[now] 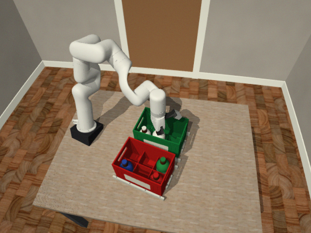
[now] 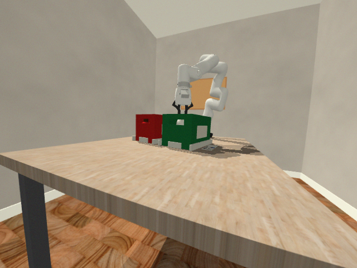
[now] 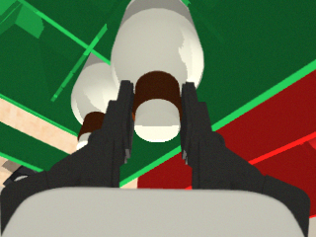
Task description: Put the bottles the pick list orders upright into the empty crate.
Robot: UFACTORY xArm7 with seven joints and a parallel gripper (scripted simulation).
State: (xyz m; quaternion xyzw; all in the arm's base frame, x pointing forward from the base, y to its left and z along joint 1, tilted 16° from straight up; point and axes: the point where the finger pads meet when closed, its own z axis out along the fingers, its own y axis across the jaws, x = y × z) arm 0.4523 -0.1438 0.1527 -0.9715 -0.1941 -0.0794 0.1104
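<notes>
Right now the white-labelled bottle is 7 cm below my hand. Also, from my hand: green crate: 10 cm below, 4 cm to the left, 1 cm ahead; red crate: 18 cm to the right, 10 cm below, 7 cm behind; green-labelled bottle: 17 cm to the right, 10 cm below, 3 cm ahead.
</notes>
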